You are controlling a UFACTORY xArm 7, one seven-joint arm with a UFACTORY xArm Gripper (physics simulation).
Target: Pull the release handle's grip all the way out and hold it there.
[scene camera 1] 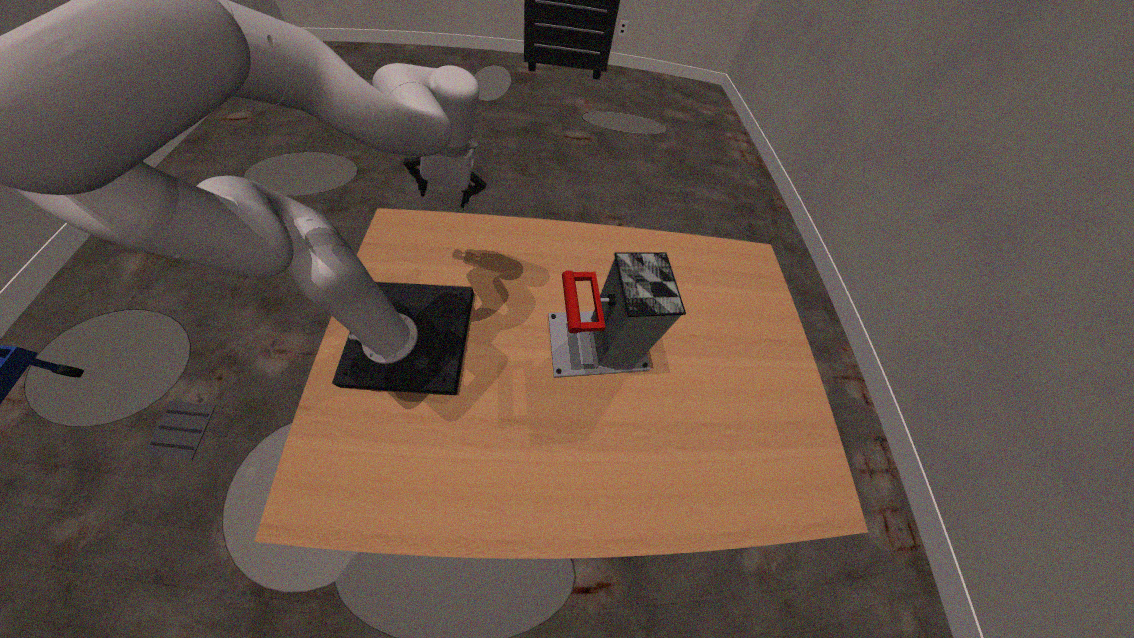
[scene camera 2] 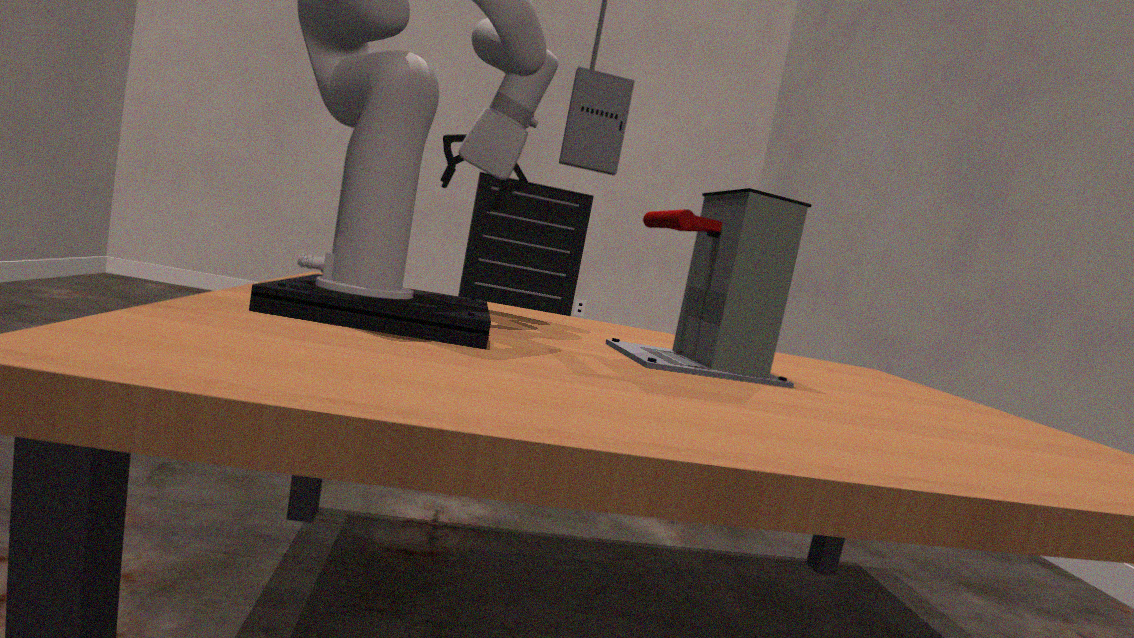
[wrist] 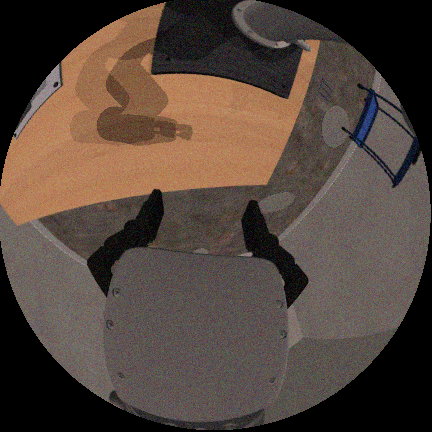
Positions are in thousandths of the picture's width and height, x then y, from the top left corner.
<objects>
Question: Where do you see a grey base plate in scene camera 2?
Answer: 575,560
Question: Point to a grey base plate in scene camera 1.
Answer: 506,556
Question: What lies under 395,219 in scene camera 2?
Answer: The gripper.
</objects>
